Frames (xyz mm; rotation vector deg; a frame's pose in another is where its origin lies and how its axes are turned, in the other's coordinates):
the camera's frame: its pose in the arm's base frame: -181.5 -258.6 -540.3 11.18 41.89 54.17
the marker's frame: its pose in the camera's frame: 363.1 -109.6 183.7 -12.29 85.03 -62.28
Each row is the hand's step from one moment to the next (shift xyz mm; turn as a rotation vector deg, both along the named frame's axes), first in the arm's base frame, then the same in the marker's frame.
Working: the arm's base frame: its pose in the marker's frame: -430.1 -215.4 -429.8 64.93 -102.24 3.91

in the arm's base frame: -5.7 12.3 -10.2 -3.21 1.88 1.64
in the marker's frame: -1.2 15.8 6.1 -2.22 2.35 -2.46
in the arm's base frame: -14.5 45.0 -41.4 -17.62 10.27 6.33
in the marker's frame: -2.1 55.6 29.3 -10.29 14.22 -12.16
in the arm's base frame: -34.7 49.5 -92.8 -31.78 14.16 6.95
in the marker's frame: 32.1 97.1 42.6 -12.33 25.42 -21.45
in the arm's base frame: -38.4 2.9 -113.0 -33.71 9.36 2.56
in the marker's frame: 79.7 83.4 30.8 -5.70 26.19 -22.63
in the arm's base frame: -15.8 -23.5 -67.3 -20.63 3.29 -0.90
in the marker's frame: 64.9 30.8 13.1 -0.03 15.89 -13.60
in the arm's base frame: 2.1 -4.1 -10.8 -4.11 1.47 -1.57
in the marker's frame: 10.3 1.7 5.4 0.38 4.32 -1.65
